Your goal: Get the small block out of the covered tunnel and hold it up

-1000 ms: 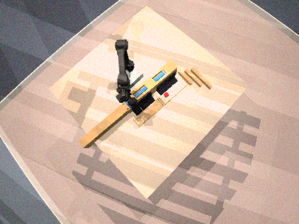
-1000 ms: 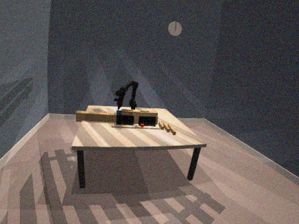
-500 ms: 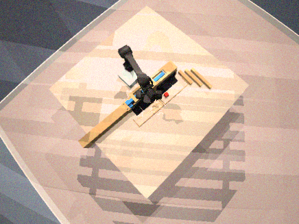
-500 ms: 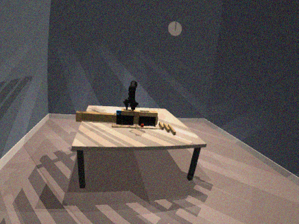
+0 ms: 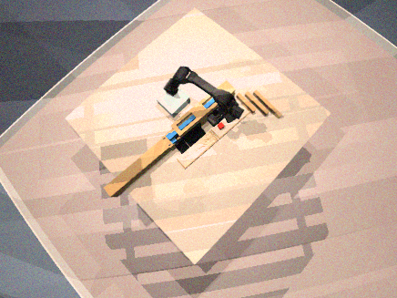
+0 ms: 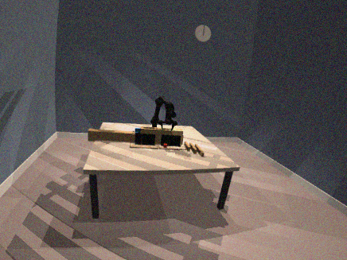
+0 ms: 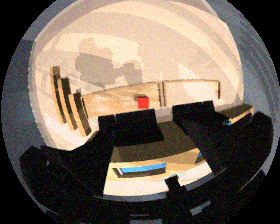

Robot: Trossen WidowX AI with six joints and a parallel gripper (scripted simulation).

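Now: the small red block 16 cm below my gripper tip. The rest, counted from my gripper tip: wooden tunnel 25 cm to the right, 15 cm behind, 11 cm below.
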